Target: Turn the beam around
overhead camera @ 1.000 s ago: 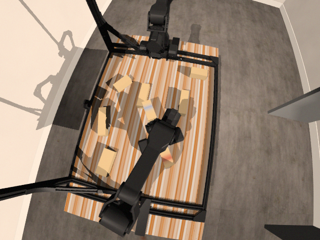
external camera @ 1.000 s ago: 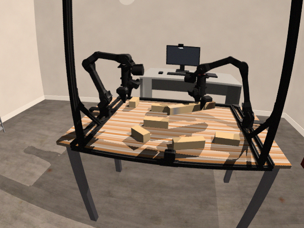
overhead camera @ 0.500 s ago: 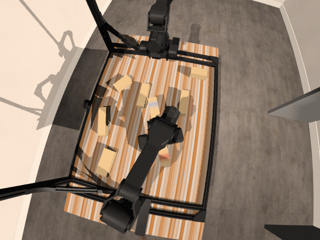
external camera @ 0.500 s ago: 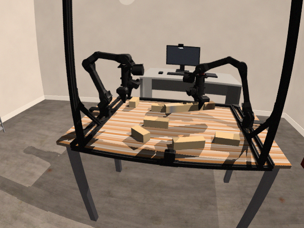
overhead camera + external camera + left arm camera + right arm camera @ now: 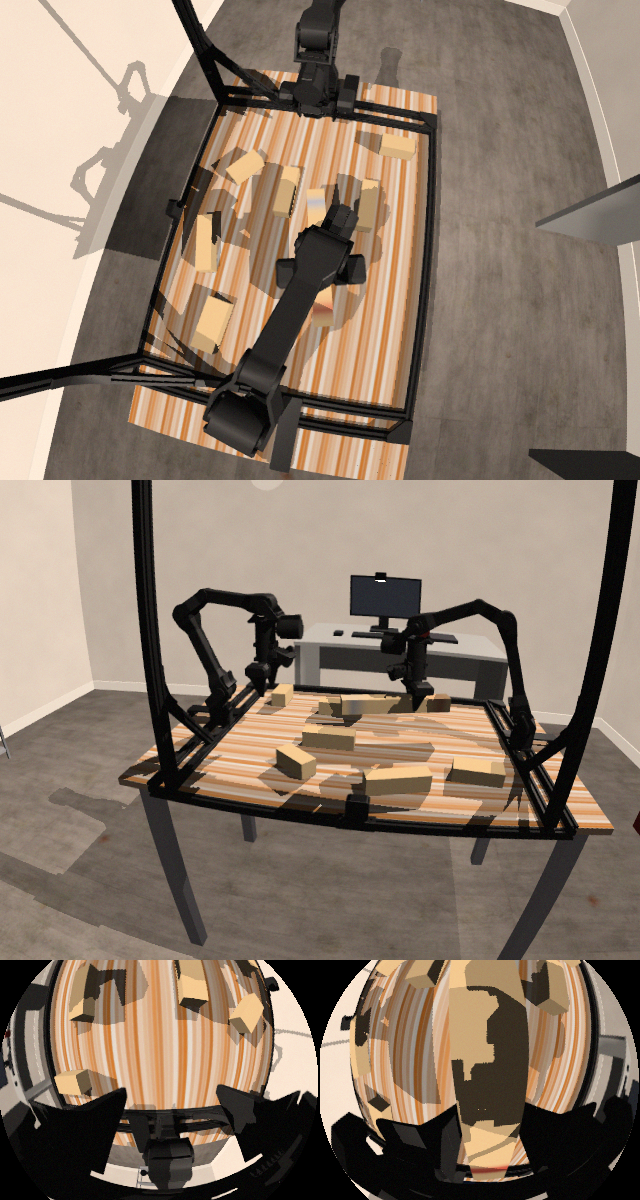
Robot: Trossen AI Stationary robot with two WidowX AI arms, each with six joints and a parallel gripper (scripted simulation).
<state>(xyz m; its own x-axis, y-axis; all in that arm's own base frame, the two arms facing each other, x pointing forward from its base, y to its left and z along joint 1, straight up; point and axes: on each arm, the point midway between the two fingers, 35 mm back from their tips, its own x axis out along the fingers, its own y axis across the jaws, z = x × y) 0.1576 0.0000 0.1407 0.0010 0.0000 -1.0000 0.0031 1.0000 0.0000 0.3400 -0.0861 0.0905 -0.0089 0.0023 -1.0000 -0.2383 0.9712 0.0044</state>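
Right now my right hand is 50 mm to the right of the beam, 20 mm above it and 10 mm past it.
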